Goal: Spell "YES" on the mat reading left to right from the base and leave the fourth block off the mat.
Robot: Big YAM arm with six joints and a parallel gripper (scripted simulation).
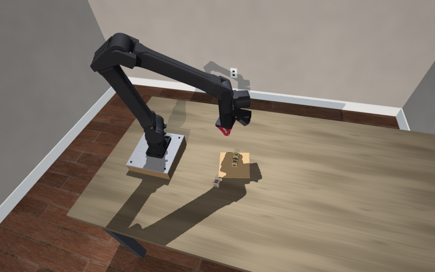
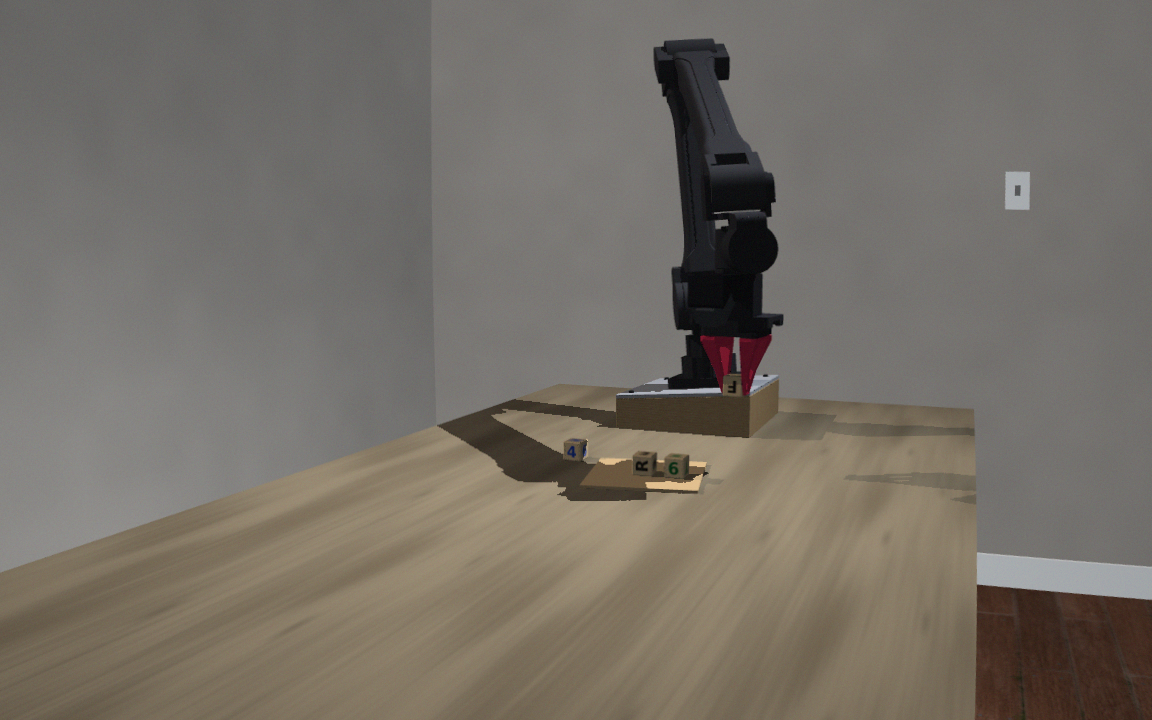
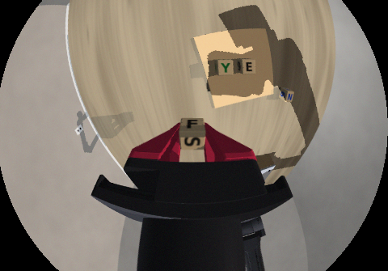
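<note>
The tan mat lies 50 mm ahead of my hand, 100 mm to the right of it and 110 mm below it.
</note>
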